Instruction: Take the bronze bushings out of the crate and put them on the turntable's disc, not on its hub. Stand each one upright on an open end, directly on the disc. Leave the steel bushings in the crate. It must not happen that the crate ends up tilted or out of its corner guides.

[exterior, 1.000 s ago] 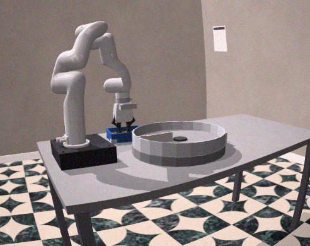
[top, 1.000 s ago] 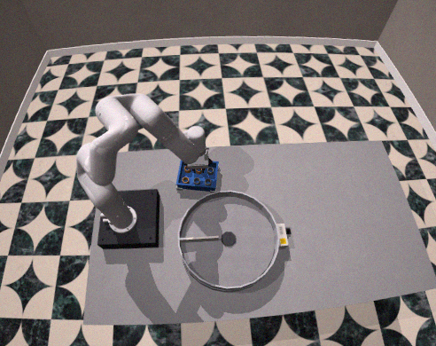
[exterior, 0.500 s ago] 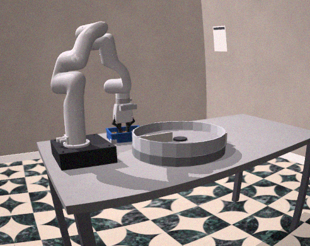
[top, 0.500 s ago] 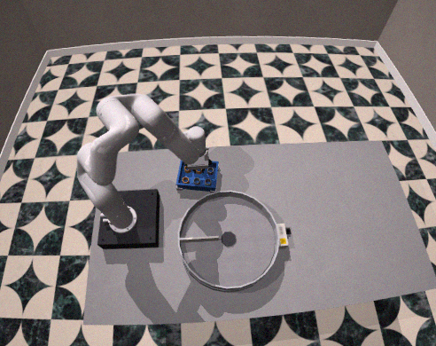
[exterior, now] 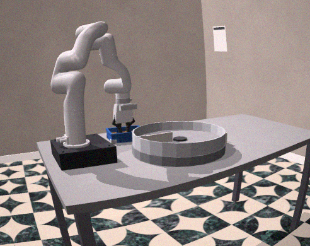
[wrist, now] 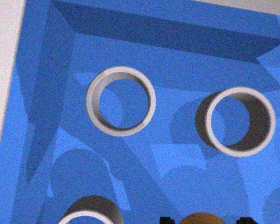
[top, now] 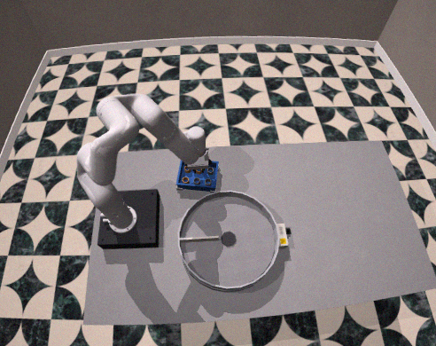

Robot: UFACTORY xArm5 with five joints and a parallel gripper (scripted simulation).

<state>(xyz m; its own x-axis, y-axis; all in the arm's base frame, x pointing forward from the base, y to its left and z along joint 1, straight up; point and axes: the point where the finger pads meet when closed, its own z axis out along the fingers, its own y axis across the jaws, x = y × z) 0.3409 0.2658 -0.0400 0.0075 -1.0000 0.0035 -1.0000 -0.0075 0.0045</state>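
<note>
Right now the blue crate is 3 cm to the right of my hand and 1 cm below it. Also, from my hand: turntable: 11 cm ahead, 37 cm to the right, 2 cm above.
</note>
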